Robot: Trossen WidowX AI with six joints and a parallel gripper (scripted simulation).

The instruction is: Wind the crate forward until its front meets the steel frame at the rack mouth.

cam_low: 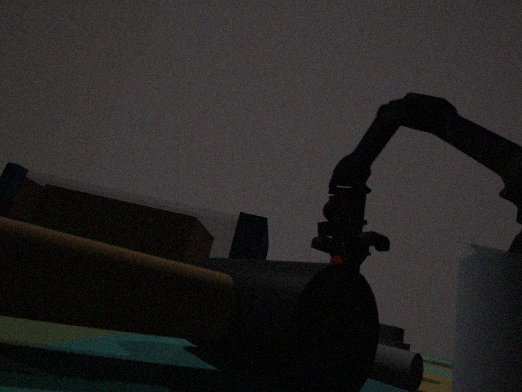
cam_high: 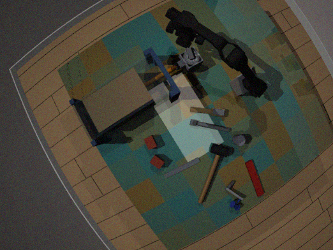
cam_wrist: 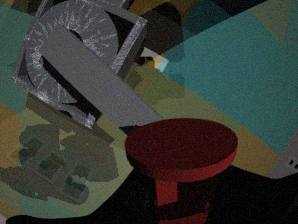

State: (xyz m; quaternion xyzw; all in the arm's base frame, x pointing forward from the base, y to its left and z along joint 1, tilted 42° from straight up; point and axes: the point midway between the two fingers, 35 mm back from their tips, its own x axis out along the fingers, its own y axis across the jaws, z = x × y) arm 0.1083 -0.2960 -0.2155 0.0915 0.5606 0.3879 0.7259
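The red-knobbed crank lies 40 mm to the left of my gripper tip, 10 mm below it and 10 mm ahead of it. Also, from my gripper tip: grey winch 90 mm to the left, 80 mm below, 20 mm ahead; red knob 20 mm above; blue steel frame 200 mm ahead, 70 mm to the left, 10 mm below.
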